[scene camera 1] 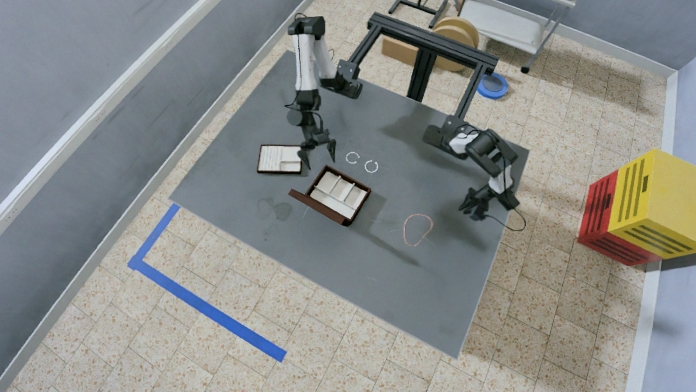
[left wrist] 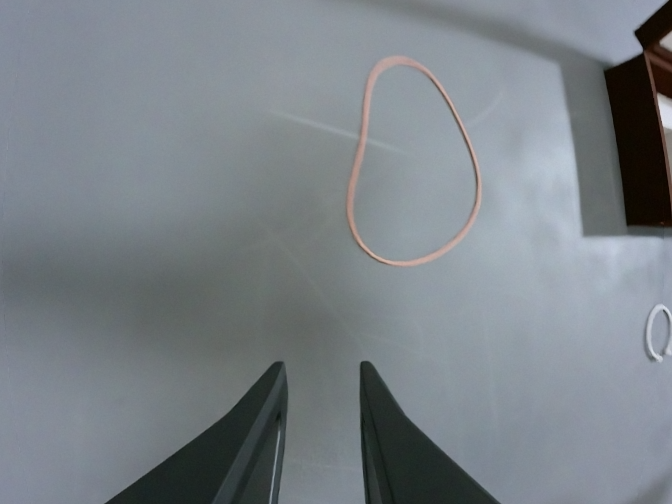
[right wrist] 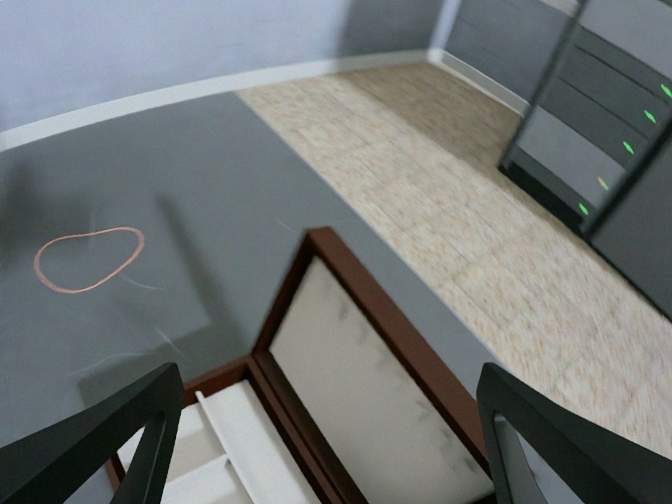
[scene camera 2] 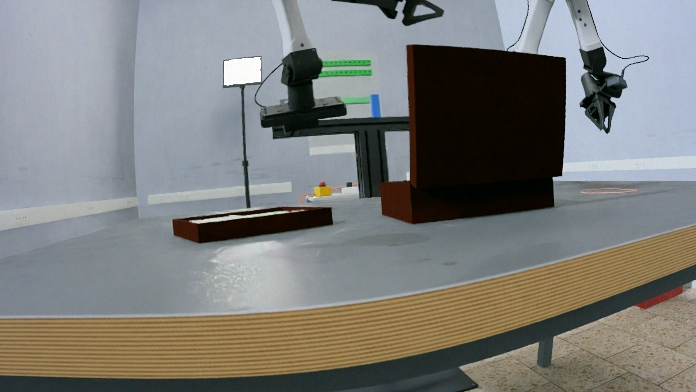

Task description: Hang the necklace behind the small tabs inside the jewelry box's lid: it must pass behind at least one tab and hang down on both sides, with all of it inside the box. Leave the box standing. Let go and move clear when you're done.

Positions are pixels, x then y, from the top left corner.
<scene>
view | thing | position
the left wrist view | my left gripper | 323,376
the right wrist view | my right gripper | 328,381
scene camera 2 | my left gripper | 605,131
</scene>
